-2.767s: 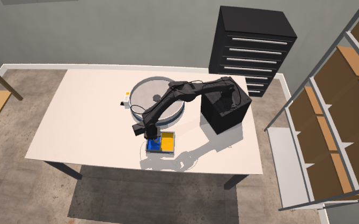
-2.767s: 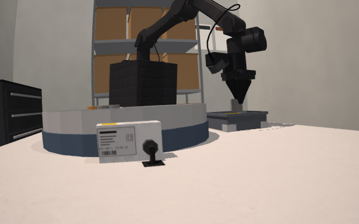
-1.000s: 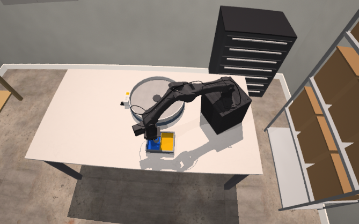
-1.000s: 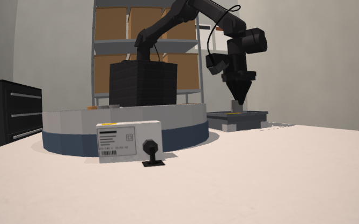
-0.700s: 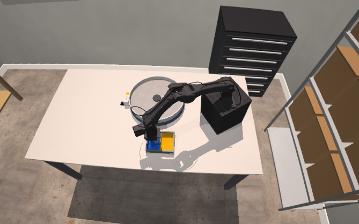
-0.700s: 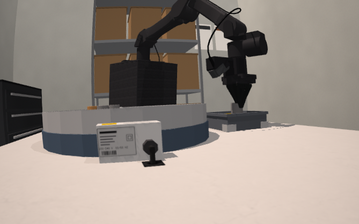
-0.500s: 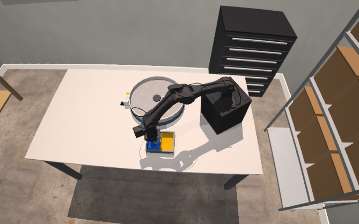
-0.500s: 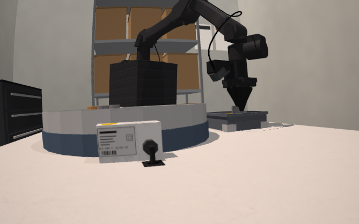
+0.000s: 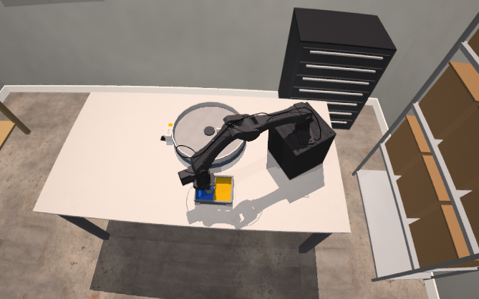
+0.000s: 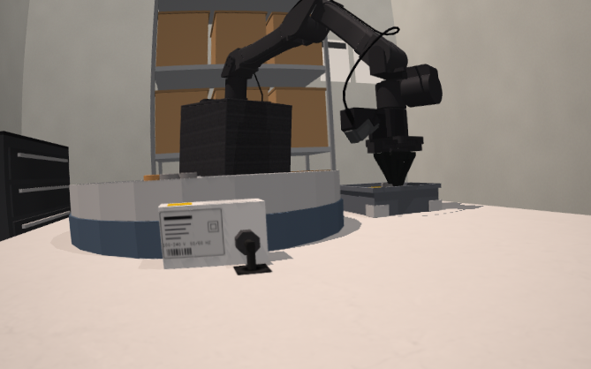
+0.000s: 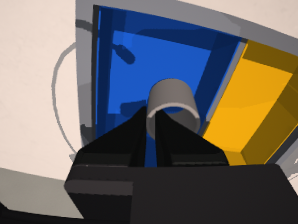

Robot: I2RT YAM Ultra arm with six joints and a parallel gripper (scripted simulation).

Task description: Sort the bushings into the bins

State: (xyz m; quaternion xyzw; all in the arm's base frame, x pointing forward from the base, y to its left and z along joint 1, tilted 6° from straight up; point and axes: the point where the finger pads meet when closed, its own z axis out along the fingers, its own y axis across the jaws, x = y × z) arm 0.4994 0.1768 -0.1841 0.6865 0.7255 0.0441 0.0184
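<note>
Right now my hand is 30 mm above the blue bin. The rest, counted from my hand: yellow bin (90 mm behind, 30 mm below, 10 mm to the left); round grey turntable (350 mm to the right, 30 mm behind, 10 mm above).
</note>
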